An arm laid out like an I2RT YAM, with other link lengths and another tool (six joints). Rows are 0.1 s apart.
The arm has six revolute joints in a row. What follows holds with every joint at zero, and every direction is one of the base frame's. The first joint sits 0.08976 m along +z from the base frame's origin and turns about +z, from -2.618 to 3.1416 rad. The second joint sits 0.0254 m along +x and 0.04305 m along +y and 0.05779 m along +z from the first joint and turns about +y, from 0 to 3.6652 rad. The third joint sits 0.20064 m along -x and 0.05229 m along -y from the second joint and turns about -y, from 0 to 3.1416 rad. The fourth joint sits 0.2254 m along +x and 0.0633 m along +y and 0.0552 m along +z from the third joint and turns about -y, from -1.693 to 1.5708 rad. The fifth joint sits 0.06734 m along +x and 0.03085 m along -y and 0.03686 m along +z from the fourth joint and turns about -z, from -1.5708 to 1.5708 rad. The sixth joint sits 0.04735 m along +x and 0.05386 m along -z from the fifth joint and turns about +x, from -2.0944 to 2.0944 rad. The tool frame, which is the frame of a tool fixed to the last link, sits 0.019 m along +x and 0.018 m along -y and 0.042 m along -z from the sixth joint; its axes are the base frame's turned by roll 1.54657, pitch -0.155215 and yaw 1.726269 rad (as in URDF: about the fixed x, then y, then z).
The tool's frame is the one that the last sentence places.
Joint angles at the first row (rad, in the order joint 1, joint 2, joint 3, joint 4, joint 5, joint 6):
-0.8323, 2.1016, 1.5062, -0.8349, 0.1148, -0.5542
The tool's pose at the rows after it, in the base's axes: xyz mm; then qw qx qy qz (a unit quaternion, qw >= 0):
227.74, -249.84, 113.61, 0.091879, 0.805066, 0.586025, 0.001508
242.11, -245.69, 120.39, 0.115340, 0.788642, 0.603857, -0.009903
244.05, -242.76, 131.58, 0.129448, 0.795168, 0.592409, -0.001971
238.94, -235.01, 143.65, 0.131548, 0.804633, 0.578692, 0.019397
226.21, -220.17, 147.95, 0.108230, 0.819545, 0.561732, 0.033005
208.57, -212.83, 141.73, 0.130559, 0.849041, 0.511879, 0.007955
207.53, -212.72, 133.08, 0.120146, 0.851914, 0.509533, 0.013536
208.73, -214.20, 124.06, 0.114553, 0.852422, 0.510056, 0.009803
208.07, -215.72, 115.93, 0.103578, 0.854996, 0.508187, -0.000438
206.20, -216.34, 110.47, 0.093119, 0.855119, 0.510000, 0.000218
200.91, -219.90, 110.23, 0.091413, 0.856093, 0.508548, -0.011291
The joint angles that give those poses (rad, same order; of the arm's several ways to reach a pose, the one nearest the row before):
-0.7540, 2.0979, 1.5290, -0.7537, 0.1697, -0.6083
-0.7101, 2.0950, 1.5484, -0.7332, 0.2043, -0.6200
-0.7027, 2.0643, 1.5578, -0.7481, 0.2018, -0.5858
-0.7038, 2.0017, 1.5339, -0.7794, 0.1679, -0.5461
-0.7041, 1.9368, 1.4739, -0.8304, 0.1383, -0.4947
-0.7179, 1.8695, 1.3514, -0.7608, 0.2132, -0.4027
-0.7238, 1.8884, 1.3392, -0.7471, 0.1960, -0.3982
-0.7241, 1.9204, 1.3382, -0.7269, 0.1996, -0.3990
-0.7270, 1.9571, 1.3451, -0.7246, 0.2125, -0.3971
-0.7337, 1.9731, 1.3412, -0.7228, 0.2033, -0.4052
-0.7495, 1.9733, 1.3351, -0.7231, 0.2213, -0.4199

